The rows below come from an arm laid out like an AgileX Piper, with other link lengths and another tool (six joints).
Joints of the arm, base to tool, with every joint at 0 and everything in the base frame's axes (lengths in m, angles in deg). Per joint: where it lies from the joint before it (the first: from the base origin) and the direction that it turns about. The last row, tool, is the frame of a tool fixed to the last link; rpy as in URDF.
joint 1: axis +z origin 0 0 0.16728
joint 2: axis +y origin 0 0 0
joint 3: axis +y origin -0.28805 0 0.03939
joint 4: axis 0.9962 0 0.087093 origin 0.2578 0 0.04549
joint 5: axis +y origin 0 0 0
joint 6: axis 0.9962 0 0.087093 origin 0.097 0 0.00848
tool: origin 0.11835 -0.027 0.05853 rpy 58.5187 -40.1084 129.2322
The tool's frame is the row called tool.
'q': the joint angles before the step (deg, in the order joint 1, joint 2, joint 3, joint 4, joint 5, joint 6). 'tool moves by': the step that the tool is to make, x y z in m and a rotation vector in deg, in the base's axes. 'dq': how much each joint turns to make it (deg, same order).
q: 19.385, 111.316, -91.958, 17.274, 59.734, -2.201
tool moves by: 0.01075, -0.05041, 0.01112, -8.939, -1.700, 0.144
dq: -2.854, -0.707, -2.255, -9.478, 4.188, 0.007
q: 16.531, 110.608, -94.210, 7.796, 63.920, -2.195
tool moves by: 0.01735, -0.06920, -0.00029, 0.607, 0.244, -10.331
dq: -7.905, 0.554, -0.834, -0.010, 0.077, 2.543
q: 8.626, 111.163, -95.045, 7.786, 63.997, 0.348
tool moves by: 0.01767, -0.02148, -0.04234, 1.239, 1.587, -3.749
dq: -3.072, 5.548, 0.000, 1.711, -4.127, -0.349
